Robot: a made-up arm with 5 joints. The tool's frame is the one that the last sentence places.
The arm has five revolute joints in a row. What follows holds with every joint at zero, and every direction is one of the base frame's.
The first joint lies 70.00 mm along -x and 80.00 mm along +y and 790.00 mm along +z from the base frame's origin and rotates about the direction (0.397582, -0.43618, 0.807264), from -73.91 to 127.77 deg.
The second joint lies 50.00 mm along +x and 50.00 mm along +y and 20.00 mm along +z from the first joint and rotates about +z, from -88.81 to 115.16 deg.
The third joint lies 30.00 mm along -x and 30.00 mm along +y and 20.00 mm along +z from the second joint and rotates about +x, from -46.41 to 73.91 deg.
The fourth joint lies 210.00 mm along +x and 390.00 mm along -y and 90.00 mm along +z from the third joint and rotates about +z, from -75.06 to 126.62 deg.
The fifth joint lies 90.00 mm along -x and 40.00 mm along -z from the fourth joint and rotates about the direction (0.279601, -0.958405, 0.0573), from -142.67 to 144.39 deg.
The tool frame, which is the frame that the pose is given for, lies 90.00 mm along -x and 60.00 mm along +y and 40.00 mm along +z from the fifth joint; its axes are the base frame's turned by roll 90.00, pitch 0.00 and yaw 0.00 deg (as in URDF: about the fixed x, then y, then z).
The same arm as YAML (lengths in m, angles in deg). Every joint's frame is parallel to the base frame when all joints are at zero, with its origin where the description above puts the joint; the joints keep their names.
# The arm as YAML. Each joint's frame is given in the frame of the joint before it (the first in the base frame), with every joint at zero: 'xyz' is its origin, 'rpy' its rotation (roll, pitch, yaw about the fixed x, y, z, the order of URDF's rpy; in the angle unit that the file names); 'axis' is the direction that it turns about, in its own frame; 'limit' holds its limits. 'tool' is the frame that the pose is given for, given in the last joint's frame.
units:
  length: m
  angle: deg
joints:
  - name: joint 1
    type: revolute
    origin:
      xyz: [-0.07, 0.08, 0.79]
      rpy: [0.0, 0.0, 0.0]
    axis: [0.397582, -0.43618, 0.807264]
    limit:
      lower: -73.91
      upper: 127.77
  - name: joint 2
    type: revolute
    origin:
      xyz: [0.05, 0.05, 0.02]
      rpy: [0.0, 0.0, 0.0]
    axis: "+z"
    limit:
      lower: -88.81
      upper: 115.16
  - name: joint 3
    type: revolute
    origin:
      xyz: [-0.03, 0.03, 0.02]
      rpy: [0.0, 0.0, 0.0]
    axis: "+x"
    limit:
      lower: -46.41
      upper: 73.91
  - name: joint 4
    type: revolute
    origin:
      xyz: [0.21, -0.39, 0.09]
      rpy: [0.0, 0.0, 0.0]
    axis: "+z"
    limit:
      lower: -75.06
      upper: 126.62
  - name: joint 5
    type: revolute
    origin:
      xyz: [-0.09, 0.0, -0.04]
      rpy: [0.0, 0.0, 0.0]
    axis: [0.279601, -0.958405, 0.0573]
    limit:
      lower: -142.67
      upper: 144.39
tool:
  origin:
    xyz: [-0.09, 0.06, 0.04]
    rpy: [90.0, 0.0, 0.0]

